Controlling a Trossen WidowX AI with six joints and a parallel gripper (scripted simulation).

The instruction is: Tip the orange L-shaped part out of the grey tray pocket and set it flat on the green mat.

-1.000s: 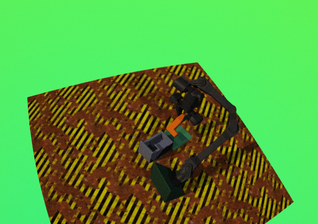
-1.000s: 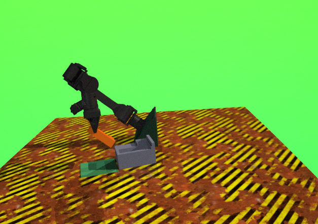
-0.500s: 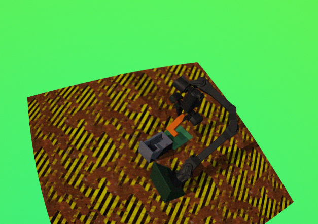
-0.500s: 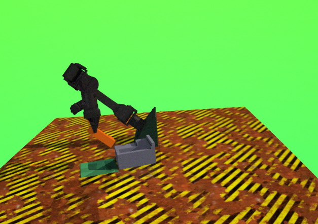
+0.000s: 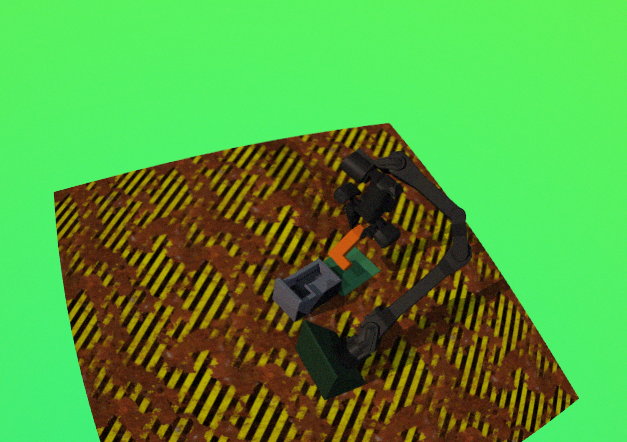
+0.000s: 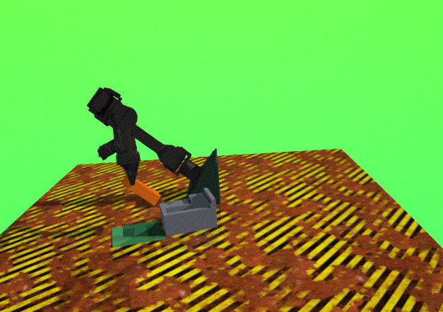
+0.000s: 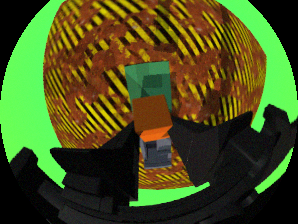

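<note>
Now: gripper tip 20 mm past the orange L-shaped part, 30 mm to the right of it and 30 mm above it. The rest, counted from my gripper tip: green mat (10 mm to the right, 170 mm below).
</note>
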